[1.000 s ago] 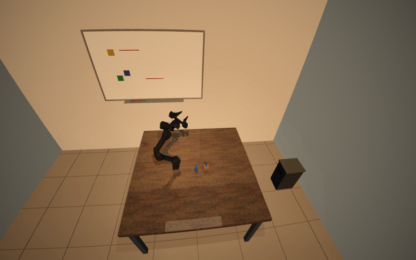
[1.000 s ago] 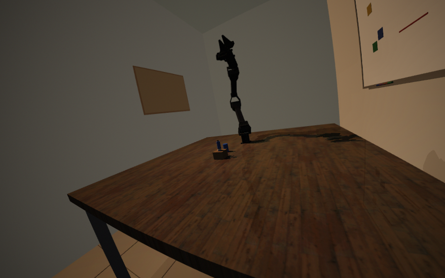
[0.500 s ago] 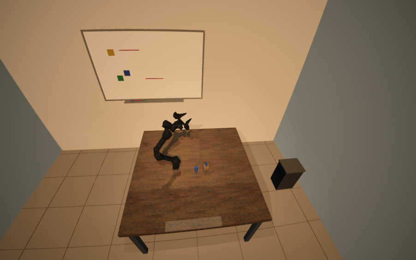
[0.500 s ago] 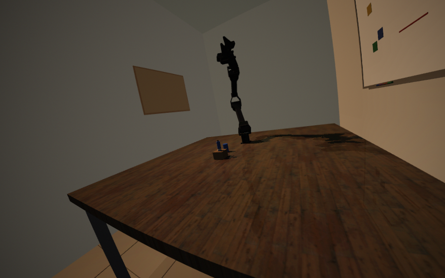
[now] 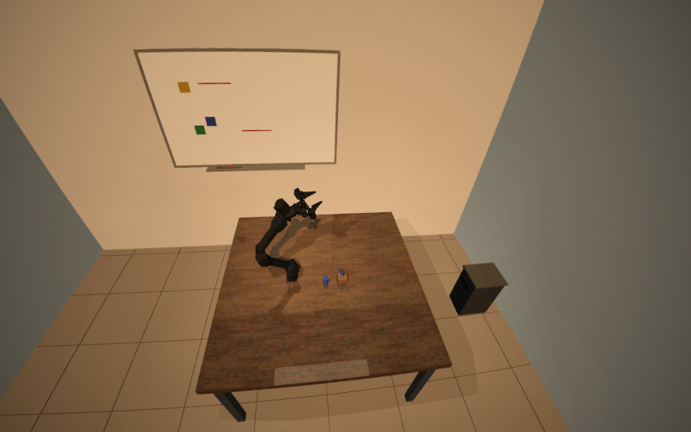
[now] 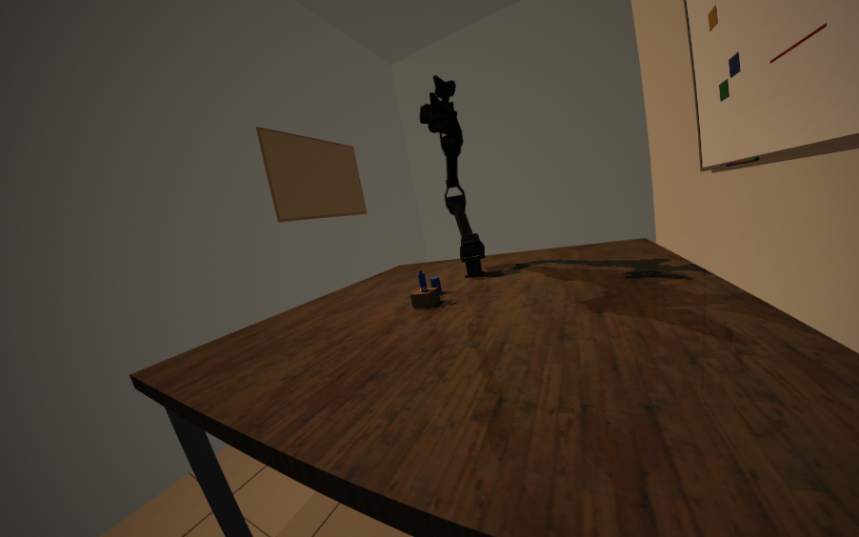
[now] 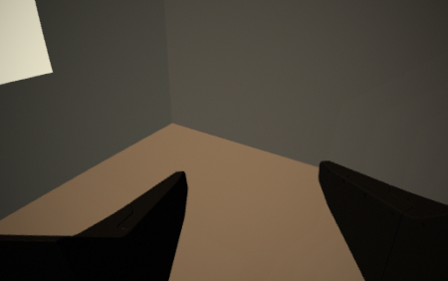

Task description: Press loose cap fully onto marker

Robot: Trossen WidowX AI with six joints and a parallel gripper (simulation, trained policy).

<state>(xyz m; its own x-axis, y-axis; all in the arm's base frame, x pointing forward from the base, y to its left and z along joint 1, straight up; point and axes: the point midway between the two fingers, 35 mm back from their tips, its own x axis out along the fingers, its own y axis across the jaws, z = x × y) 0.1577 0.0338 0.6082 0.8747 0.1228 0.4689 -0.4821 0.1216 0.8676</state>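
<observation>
The blue cap is 600 mm below my gripper tip, 100 mm to the right of it and 30 mm ahead of it. Also, from my gripper tip: tan holder block (600 mm below, 140 mm ahead, 80 mm to the right).
</observation>
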